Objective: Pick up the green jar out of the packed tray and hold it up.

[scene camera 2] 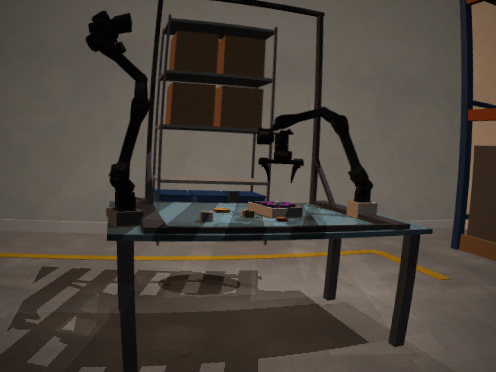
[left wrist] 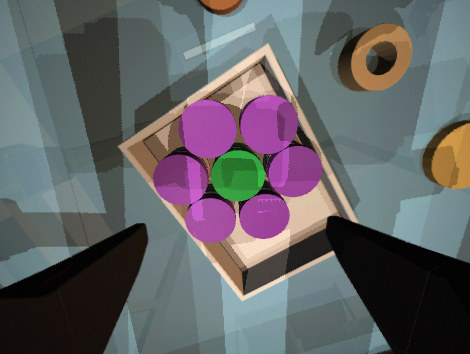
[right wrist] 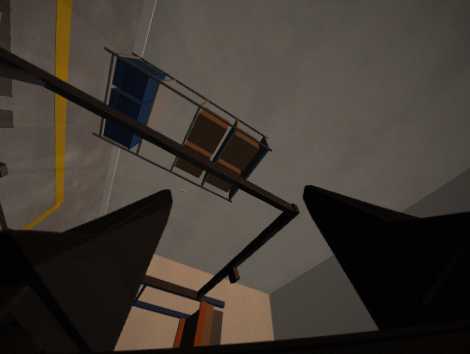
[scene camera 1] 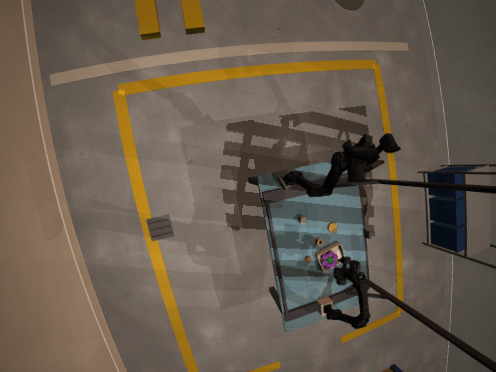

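Where they show: left gripper, fingertip midpoint: (scene camera 2: 280,182) (left wrist: 238,227) (scene camera 1: 336,265); right gripper, fingertip midpoint: (right wrist: 239,193) (scene camera 1: 391,155); left arm's base, origin of the base link: (scene camera 2: 362,201) (scene camera 1: 327,308); right arm's base, origin of the base link: (scene camera 2: 124,209) (scene camera 1: 288,179).
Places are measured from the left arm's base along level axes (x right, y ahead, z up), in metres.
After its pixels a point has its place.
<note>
The green jar (scene camera 1: 330,260) @[z -0.019, x 0.066, y 0.375 m] (scene camera 2: 277,203) @[z -0.018, x 0.052, y 0.383 m] (left wrist: 238,175) @[z -0.019, x 0.061, y 0.377 m] stands in the middle of a ring of several purple jars (left wrist: 207,128) @[z -0.019, x 0.015, y 0.366 m] in the pale tray (scene camera 2: 260,208) @[z -0.042, x 0.063, y 0.453 m] (left wrist: 310,215) @[z -0.063, x 0.148, y 0.437 m]. Only round tops show in the left wrist view; the narrow gaps between jars are dark. My left gripper (scene camera 2: 280,181) @[z 0.069, x 0.058, y 0.374 m] (left wrist: 238,227) @[z 0.069, x 0.058, y 0.374 m] is open and empty, pointing down above the tray. In its wrist view the fingertips lie either side of the tray's lower part, below the green jar in the picture. My right gripper (right wrist: 239,193) @[z 0.611, x 0.023, y 1.099 m] is open and empty, raised high away from the table, facing the wall and shelves.
An orange disc (scene camera 1: 308,259) @[z -0.055, x -0.089, y 0.411 m] (scene camera 2: 281,219) @[z -0.059, x -0.109, y 0.421 m] (left wrist: 221,5) @[z -0.055, x -0.070, y 0.408 m], a tan ring (scene camera 2: 248,213) @[z -0.051, x -0.014, y 0.526 m] (left wrist: 361,60) @[z -0.042, x 0.006, y 0.505 m], a yellow disc (scene camera 1: 332,227) @[z -0.055, x 0.128, y 0.603 m] (scene camera 2: 221,210) @[z -0.057, x 0.097, y 0.611 m] (left wrist: 452,156) @[z -0.055, x 0.125, y 0.587 m] and a grey cylinder (scene camera 1: 302,219) @[z -0.032, x -0.111, y 0.723 m] (scene camera 2: 206,216) @[z -0.047, x -0.128, y 0.714 m] are on the table around the tray. A dark frame post (scene camera 2: 319,100) @[z 0.477, x 0.406, y 0.053 m] rises behind.
</note>
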